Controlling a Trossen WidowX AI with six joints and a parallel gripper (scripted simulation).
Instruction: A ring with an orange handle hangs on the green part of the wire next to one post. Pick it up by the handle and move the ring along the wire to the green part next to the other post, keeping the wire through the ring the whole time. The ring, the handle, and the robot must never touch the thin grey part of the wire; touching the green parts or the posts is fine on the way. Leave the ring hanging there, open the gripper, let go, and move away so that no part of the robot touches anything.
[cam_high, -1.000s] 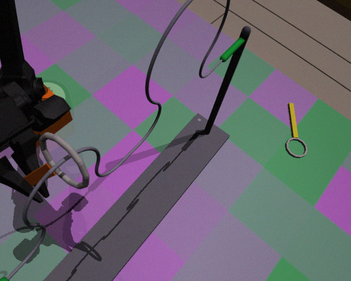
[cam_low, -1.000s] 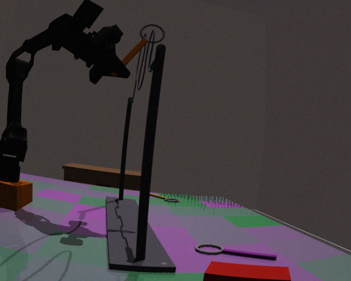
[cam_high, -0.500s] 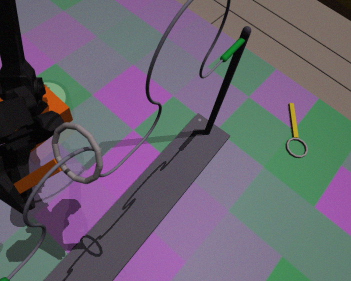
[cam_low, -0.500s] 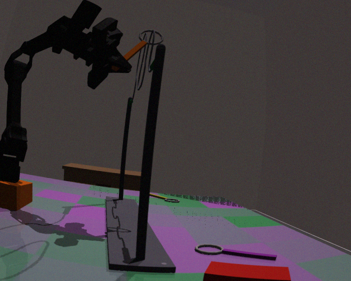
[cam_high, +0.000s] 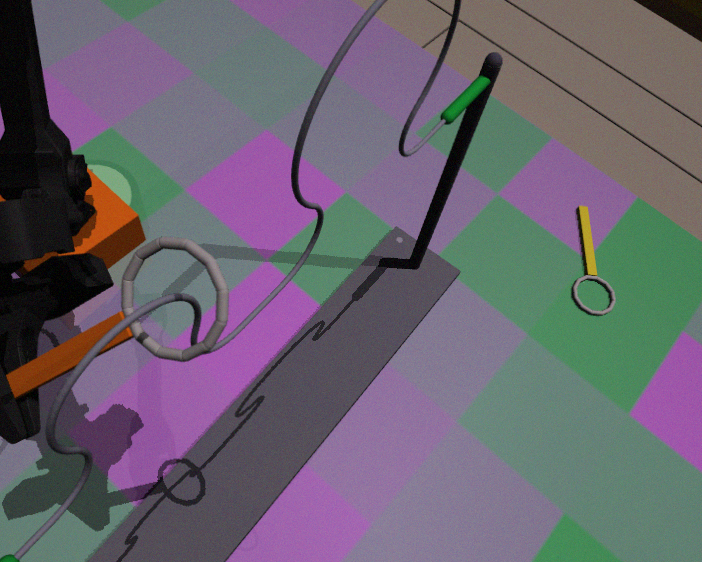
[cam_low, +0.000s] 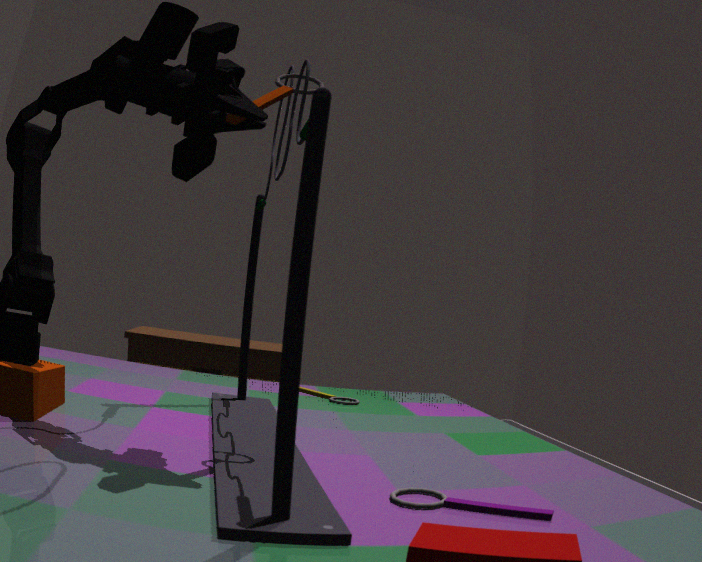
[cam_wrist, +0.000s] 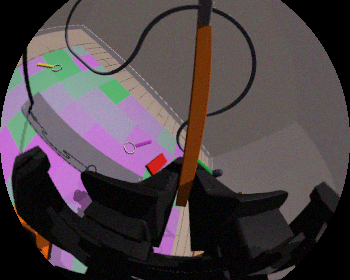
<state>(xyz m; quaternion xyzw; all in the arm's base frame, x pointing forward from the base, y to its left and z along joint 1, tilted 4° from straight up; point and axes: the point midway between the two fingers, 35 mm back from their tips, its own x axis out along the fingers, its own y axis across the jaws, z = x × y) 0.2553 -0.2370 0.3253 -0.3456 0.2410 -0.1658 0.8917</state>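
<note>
Right now the orange-handled ring is 60 mm to the left of my gripper tip, 60 mm above it and 30 mm ahead of it. From my gripper tip the other things lie so: red block 370 mm below, 240 mm to the right, 170 mm ahead; purple-handled ring 370 mm below, 220 mm ahead, 100 mm to the right; yellow-handled ring 600 mm to the left, 370 mm below, 320 mm ahead.
</note>
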